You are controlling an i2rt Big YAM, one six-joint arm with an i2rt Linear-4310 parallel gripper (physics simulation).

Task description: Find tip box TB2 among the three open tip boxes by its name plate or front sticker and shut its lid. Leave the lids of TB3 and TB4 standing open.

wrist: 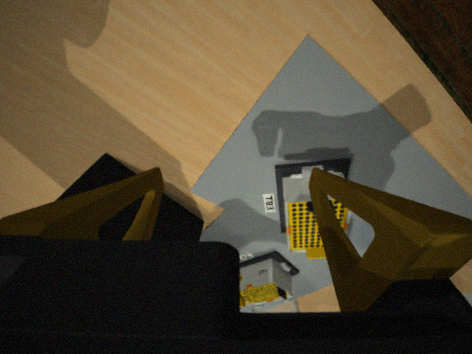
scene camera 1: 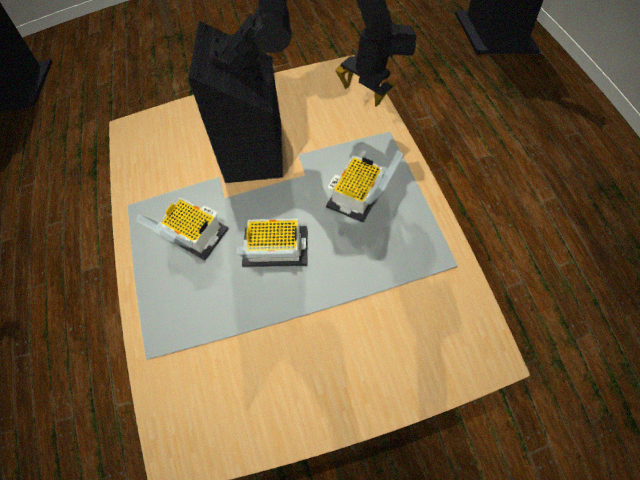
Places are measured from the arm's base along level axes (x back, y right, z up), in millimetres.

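Pixels of known places: gripper, fingertip midpoint: point(wrist: 236, 176) point(scene camera 1: 361, 96); arm's base at its link origin: point(scene camera 1: 232, 60).
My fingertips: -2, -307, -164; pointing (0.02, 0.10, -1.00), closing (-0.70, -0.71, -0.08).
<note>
Ahead of a thing's pixels: the offset from my fingertips to its middle, as dx, dy, dz. "*": to the spot under its first point. Level surfaces: height alone.
My gripper point(scene camera 1: 362, 96) point(wrist: 236, 176) is open and empty, high above the table's back right, behind the right-hand tip box. That box {-195, +38, -88} point(scene camera 1: 357, 181) point(wrist: 300, 227), with yellow tip rack, has a plate {* -158, +94, -150} point(wrist: 269, 203) reading TB3; its pale lid {* -250, -21, -8} point(scene camera 1: 388, 173) stands open on its right in the scene view. The middle box {-330, +260, -88} point(scene camera 1: 271, 240) has its plate hidden in the scene view; a pale strip, perhaps its lid, runs along its front. The left box {-259, +470, -88} point(scene camera 1: 188, 222) has an open lid {* -331, +502, -7} point(scene camera 1: 161, 229) and a plate point(scene camera 1: 208, 210) that seems to read TB4. Another box point(wrist: 262, 285) shows partly in the wrist view, sticker unreadable.
The boxes stand on a grey mat {dz -152} point(scene camera 1: 206, 315) point(wrist: 310, 80) on the wooden table {dz -155} point(scene camera 1: 330, 392) point(wrist: 165, 65). A tall black pedestal point(scene camera 1: 242, 129) point(wrist: 175, 220) rises behind the mat, left of the gripper in the scene view. Dark stands are beyond the table.
</note>
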